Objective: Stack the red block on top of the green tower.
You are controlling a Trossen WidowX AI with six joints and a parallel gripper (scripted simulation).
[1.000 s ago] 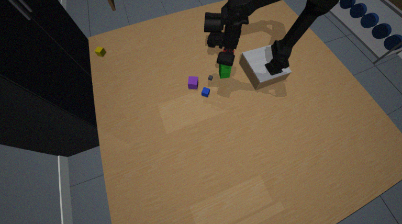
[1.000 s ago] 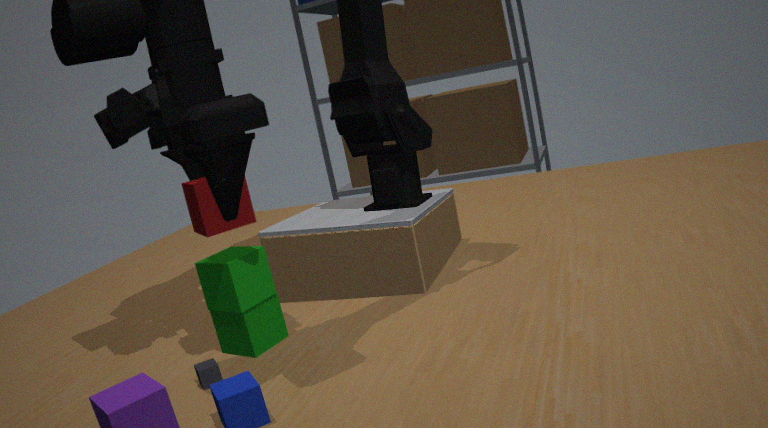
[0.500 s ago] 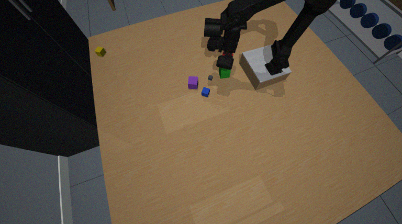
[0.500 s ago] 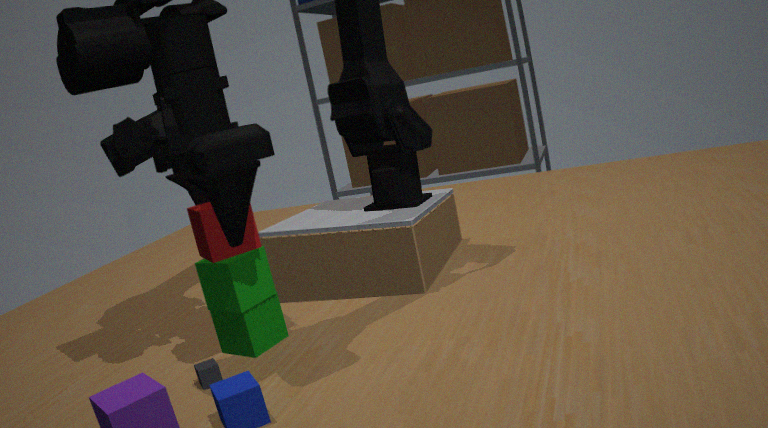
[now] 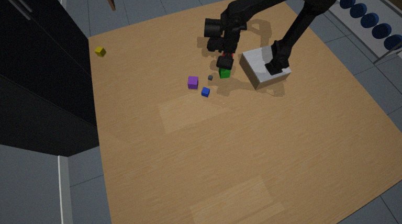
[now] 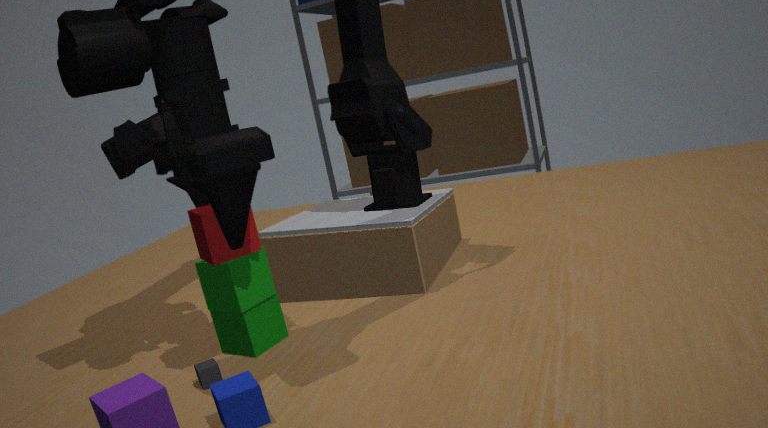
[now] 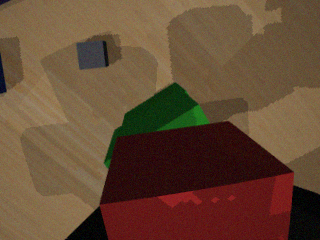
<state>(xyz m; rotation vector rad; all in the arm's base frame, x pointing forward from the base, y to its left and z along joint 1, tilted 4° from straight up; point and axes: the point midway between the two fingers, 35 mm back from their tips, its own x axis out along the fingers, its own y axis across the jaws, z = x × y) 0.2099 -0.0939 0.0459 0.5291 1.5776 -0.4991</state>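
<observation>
Right now my gripper tip is 1 cm below the red block. From my gripper tip the other things lie so: purple block (16 cm ahead, 8 cm below); blue block (13 cm ahead, 7 cm to the left, 9 cm below); small grey cube (7 cm ahead, 9 cm below).
</observation>
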